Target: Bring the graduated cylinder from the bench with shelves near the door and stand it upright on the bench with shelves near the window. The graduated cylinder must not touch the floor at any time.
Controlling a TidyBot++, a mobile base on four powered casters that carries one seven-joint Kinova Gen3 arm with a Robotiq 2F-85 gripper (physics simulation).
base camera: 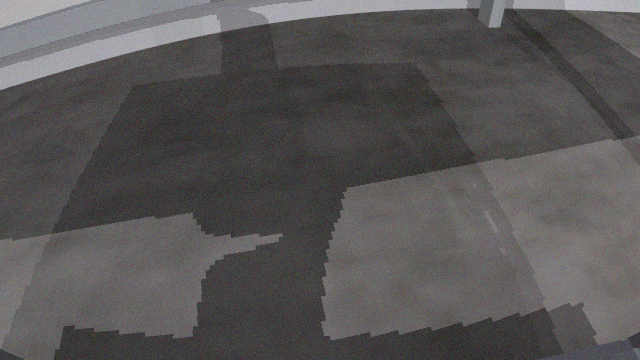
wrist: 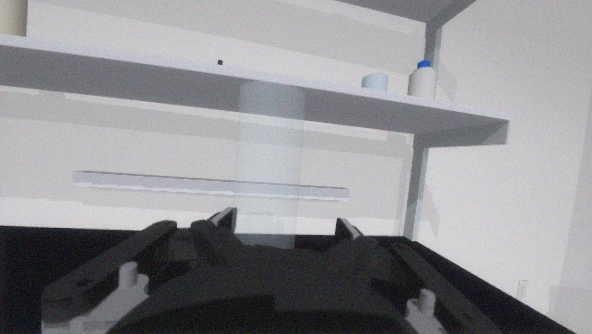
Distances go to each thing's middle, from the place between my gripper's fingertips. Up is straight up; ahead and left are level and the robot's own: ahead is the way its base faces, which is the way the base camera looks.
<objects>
Now: the graduated cylinder [wrist: 271, 117] 30 mm behind my hand, 10 mm to the left of it and 70 mm below it.
</objects>
